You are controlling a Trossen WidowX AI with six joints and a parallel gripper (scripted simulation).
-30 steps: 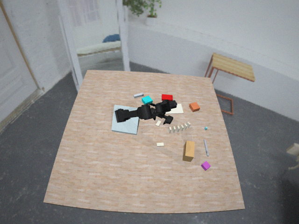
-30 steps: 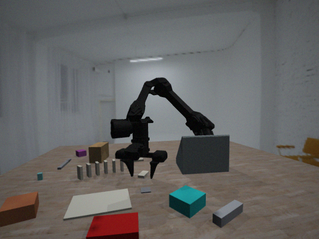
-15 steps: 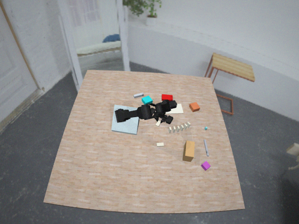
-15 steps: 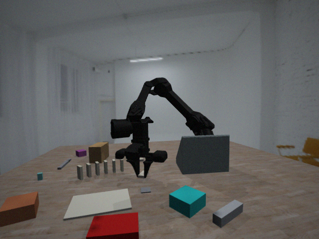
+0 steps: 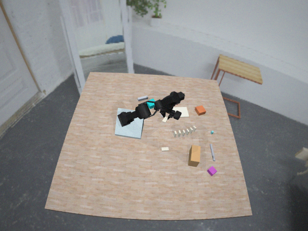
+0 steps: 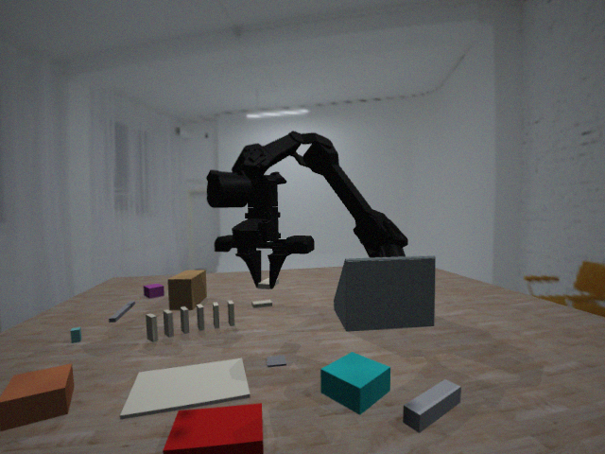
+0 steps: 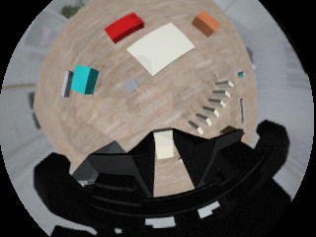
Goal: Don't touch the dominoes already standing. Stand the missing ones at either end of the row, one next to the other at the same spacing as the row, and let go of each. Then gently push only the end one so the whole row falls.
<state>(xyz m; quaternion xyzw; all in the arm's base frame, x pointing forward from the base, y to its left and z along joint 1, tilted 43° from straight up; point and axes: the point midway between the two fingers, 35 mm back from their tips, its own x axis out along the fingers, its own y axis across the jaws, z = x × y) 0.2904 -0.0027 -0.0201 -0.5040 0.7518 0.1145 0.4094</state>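
My gripper tip is 100 mm to the right of the small grey tile and 100 mm above it. Also, from my gripper tip: tan box (280 mm to the right, 180 mm ahead, 60 mm below); red block (260 mm to the left, 90 mm below, 90 mm ahead); cream plate (140 mm to the left, 130 mm ahead, 100 mm below).
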